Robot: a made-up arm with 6 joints.
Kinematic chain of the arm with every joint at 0, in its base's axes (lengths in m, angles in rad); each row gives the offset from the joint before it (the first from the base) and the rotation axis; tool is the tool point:
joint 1: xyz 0 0 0.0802 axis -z
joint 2: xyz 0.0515 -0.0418 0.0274 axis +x
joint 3: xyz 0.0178 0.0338 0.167 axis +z
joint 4: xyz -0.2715 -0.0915 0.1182 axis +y
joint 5: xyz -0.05 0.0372 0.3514 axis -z
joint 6: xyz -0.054 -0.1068 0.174 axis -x
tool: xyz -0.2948 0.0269 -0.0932
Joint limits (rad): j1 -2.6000..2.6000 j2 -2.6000..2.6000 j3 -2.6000..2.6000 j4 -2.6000..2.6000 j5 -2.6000..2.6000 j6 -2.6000..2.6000
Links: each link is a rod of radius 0.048 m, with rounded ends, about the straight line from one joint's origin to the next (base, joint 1, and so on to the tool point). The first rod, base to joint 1, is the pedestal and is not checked.
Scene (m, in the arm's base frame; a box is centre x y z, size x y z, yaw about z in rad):
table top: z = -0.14
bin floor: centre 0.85 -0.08 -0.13 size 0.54 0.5 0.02 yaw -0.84
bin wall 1: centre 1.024 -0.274 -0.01 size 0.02 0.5 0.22 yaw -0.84
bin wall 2: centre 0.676 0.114 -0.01 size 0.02 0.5 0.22 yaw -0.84
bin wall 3: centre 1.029 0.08 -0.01 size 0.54 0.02 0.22 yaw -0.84
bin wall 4: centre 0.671 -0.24 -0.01 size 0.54 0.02 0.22 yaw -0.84
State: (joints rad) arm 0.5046 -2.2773 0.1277 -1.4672 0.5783 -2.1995
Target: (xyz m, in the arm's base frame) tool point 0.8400 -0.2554 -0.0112
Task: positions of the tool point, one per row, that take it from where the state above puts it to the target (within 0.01 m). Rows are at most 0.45 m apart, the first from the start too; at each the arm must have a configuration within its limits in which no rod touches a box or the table.
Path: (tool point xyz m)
1: -0.5777 0.6928 0.0789
2: -0.2421 0.9085 0.1468
3: 0.1282 0.9352 0.2862
4: 0.4261 0.7892 0.4518
5: 0.5892 0.5433 0.5983
6: 0.6151 0.2850 0.6955
7: 0.5447 0.0805 0.7336
8: 0.6949 0.0103 0.5798
9: 0.7977 -0.0758 0.3950
10: 0.8460 -0.1675 0.1933
11: 0.8400 -0.2554 -0.0112

